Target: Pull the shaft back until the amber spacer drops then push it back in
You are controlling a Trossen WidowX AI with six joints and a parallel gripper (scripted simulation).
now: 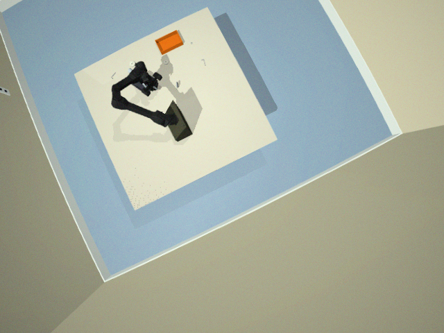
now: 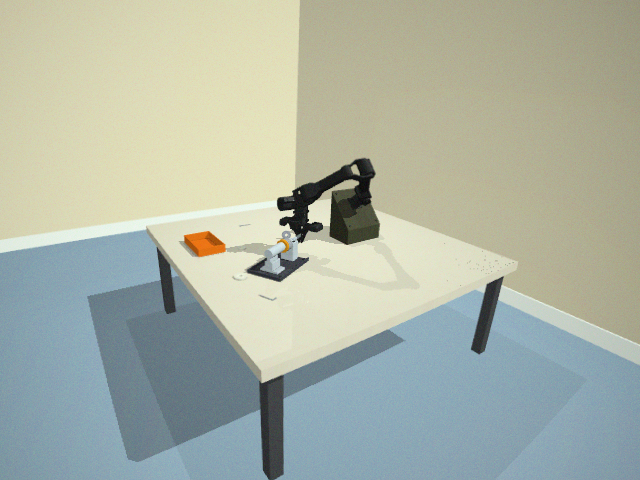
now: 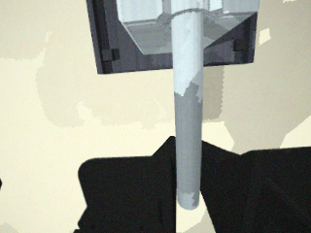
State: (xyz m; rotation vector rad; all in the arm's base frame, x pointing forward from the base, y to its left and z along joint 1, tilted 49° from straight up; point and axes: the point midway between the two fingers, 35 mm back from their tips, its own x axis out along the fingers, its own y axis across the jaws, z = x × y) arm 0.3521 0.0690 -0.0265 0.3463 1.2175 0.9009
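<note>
My gripper tip is 70 mm short of the pale grey shaft, 40 mm below it and 30 mm to the right of it. From my gripper tip the other things lie so: amber spacer: 140 mm ahead, 60 mm to the left, 30 mm above; then orange tray: 320 mm ahead, 290 mm to the right, 40 mm below.
</note>
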